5 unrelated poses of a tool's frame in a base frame.
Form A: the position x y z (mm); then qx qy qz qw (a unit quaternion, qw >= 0).
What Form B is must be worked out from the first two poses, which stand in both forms.
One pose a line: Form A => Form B
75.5 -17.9 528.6 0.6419 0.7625 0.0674 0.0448 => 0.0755 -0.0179 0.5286 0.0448 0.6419 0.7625 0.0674
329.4 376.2 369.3 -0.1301 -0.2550 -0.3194 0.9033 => 0.3294 0.3762 0.3693 0.9033 -0.1301 -0.2550 -0.3194
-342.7 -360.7 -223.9 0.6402 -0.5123 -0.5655 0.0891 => -0.3427 -0.3607 -0.2239 0.0891 0.6402 -0.5123 -0.5655
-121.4 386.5 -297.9 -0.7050 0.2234 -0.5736 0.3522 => -0.1214 0.3865 -0.2979 0.3522 -0.7050 0.2234 -0.5736
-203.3 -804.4 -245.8 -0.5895 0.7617 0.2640 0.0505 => -0.2033 -0.8044 -0.2458 0.0505 -0.5895 0.7617 0.2640
